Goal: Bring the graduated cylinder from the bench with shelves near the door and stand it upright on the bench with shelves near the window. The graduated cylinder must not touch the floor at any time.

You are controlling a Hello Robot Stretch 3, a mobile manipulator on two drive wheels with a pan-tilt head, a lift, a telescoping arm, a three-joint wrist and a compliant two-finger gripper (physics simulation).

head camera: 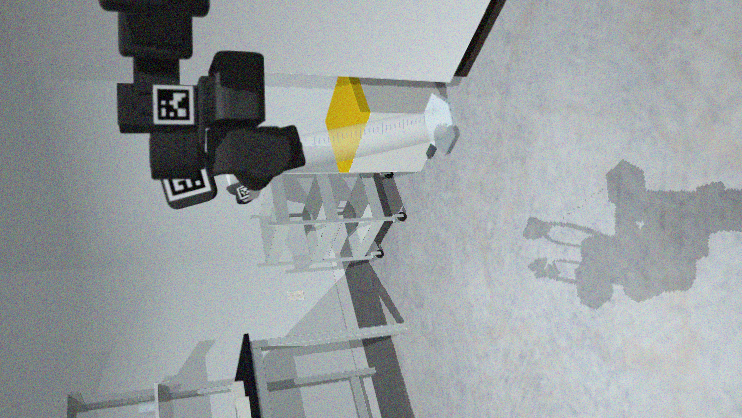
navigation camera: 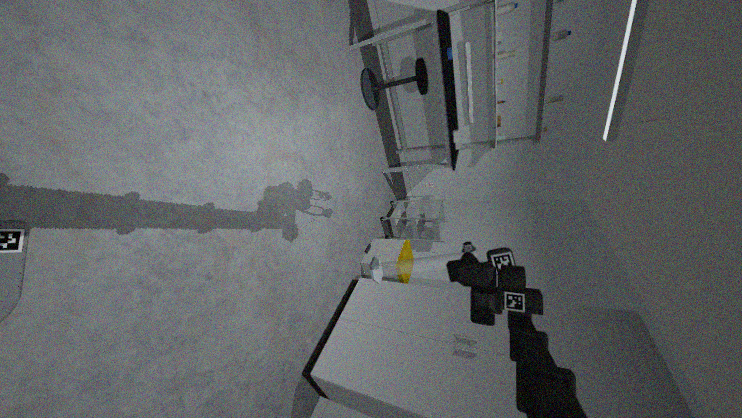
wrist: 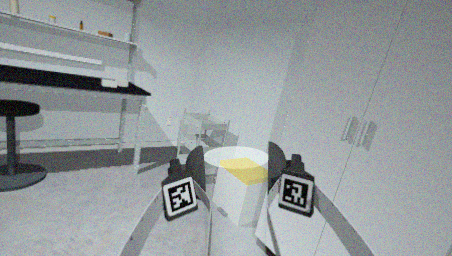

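Frame: origin at the robot's base, x ahead, y left, z up, level; centimetres.
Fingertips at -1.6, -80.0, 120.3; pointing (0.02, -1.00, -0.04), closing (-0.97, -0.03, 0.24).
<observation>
Offsets run from my fingertips to a thing's top centre, as dx, dy, dz. Level surfaces: height alone.
My gripper [head camera: 284, 154] [navigation camera: 455, 267] [wrist: 234, 161] is shut on the clear graduated cylinder {-3.0, +2.9, +1.9} [head camera: 394, 127] [navigation camera: 430, 259] [wrist: 235, 154], gripping it near its top. The cylinder hangs roughly upright, base down, above the floor; its open rim shows between the fingertips in the wrist view. A bench with shelves and a black top {dz -28.8} [head camera: 247, 379] [navigation camera: 447, 93] [wrist: 75, 79] stands apart from the gripper, with small bottles on its shelves. It is at the lower left in the head view and at the left in the wrist view. No door or window shows beside it.
A white cabinet [head camera: 363, 36] [navigation camera: 405, 332] [wrist: 400, 165] stands close to the arm. Behind the cylinder is a white bin with a yellow top {-27.7, -179.6, -75.2} [head camera: 345, 109] [navigation camera: 404, 254] [wrist: 245, 167]. A wheeled cart [head camera: 332, 221] stands beyond it. A black stool [navigation camera: 421, 76] [wrist: 15, 107] stands at the bench.
</observation>
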